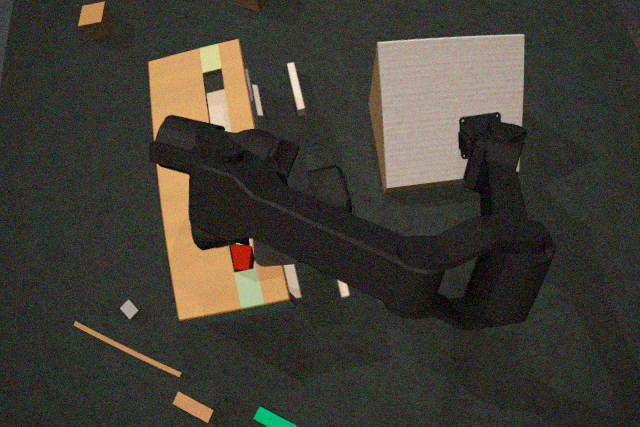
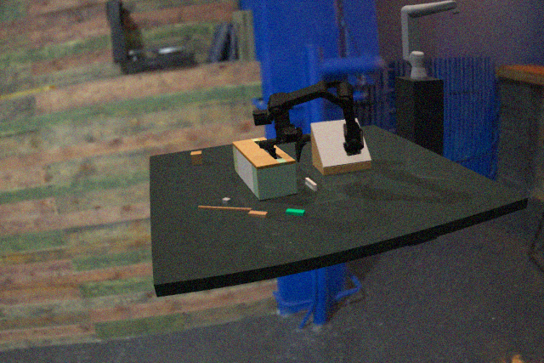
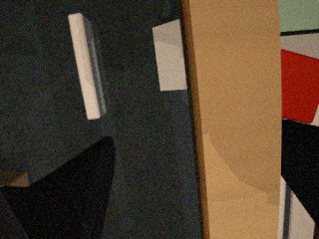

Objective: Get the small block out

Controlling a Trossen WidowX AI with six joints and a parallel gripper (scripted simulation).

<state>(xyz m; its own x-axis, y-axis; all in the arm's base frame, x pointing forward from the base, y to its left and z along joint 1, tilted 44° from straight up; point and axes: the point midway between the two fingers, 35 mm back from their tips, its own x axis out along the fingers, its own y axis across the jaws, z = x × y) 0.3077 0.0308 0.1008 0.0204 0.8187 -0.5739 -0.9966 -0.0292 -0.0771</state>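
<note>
Now: gripper tip 6 cm short of the red block and 2 cm to the right of it. Also, from my gripper tip: grey chip (25 cm ahead, 7 cm to the left, 8 cm below); then box (4 cm ahead, 10 cm to the right, 3 cm below); then green block (5 cm ahead, 26 cm to the left, 8 cm below).
</note>
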